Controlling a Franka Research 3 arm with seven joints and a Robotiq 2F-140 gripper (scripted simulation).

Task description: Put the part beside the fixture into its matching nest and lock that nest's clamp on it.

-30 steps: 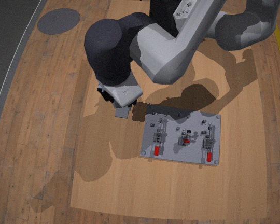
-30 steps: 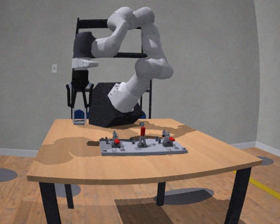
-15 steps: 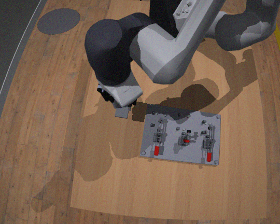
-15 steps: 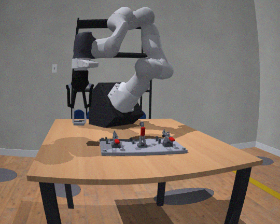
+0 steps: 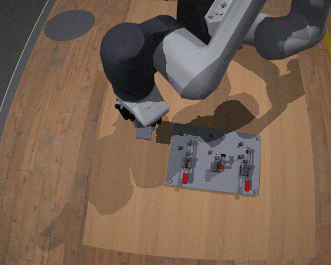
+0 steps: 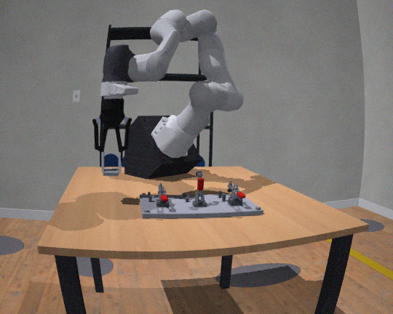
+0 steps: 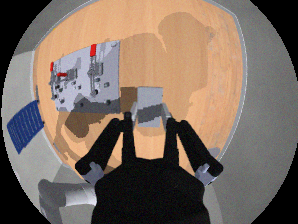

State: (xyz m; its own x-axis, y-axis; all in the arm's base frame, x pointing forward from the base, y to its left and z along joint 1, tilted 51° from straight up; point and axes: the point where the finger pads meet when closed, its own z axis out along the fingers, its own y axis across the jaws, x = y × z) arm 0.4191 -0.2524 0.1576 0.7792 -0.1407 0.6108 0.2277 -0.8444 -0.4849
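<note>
Right now my hand is 2 cm past the grey fixture plate, 27 cm to the right of it and 12 cm above it. The rest, counted from my hand: grey part 3 cm below.
</note>
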